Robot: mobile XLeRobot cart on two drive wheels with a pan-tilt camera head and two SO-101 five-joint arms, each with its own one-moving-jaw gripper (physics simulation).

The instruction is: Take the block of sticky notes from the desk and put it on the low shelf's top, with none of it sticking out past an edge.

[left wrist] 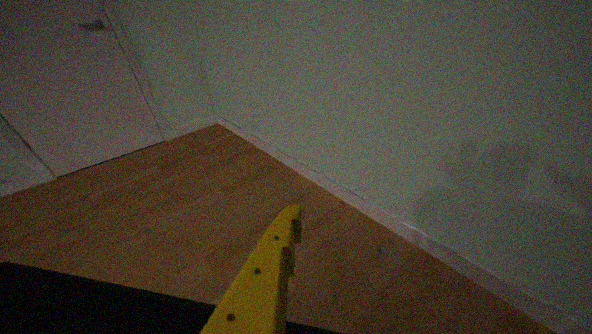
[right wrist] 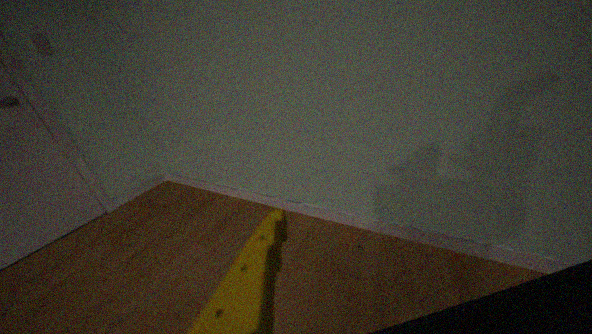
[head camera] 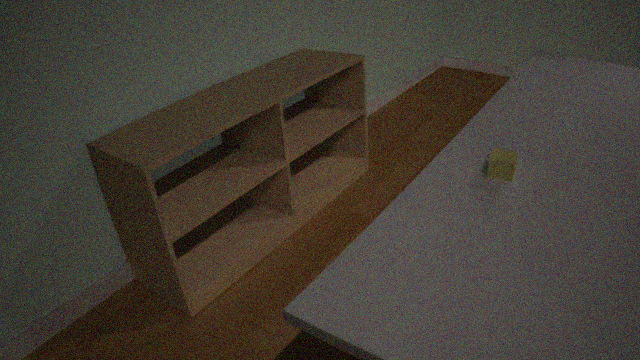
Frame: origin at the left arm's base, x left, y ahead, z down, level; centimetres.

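Seen in the pictures: left hand, its tool point: (left wrist: 300,218); right hand, its tool point: (right wrist: 285,220).
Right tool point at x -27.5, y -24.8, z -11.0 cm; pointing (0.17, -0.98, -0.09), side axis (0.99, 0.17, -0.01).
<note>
Offsets run from my right tool point to a thing's top centre. "*": to the spot under its first point. Level surfaces: height alone.
The yellow block of sticky notes {dy +104.3, dx -21.2, dz +12.4 cm} (head camera: 502,165) sits on the white desk {dz +16.5 cm} (head camera: 450,250) in the head view, right of centre, a little in from the desk's left edge. The low wooden shelf {dz +27.5 cm} (head camera: 210,102) stands left of the desk, with two columns of open compartments under its flat top. My left gripper (left wrist: 299,212) shows one yellow notched jaw in the left wrist view; it is open and empty. My right gripper (right wrist: 283,217) also shows one notched jaw in the right wrist view, open and empty. Both are away from the block, over floor.
A strip of wooden floor {dz +88.5 cm} (head camera: 320,240) runs between shelf and desk. The desk's near left corner {* dy +71.9, dx +18.9, dz +16.5 cm} (head camera: 295,311) points toward me. A wall (head camera: 150,40) stands behind the shelf. Both wrist views show floor, a room corner, and a pale door (left wrist: 65,90) (right wrist: 40,190) at the left.
</note>
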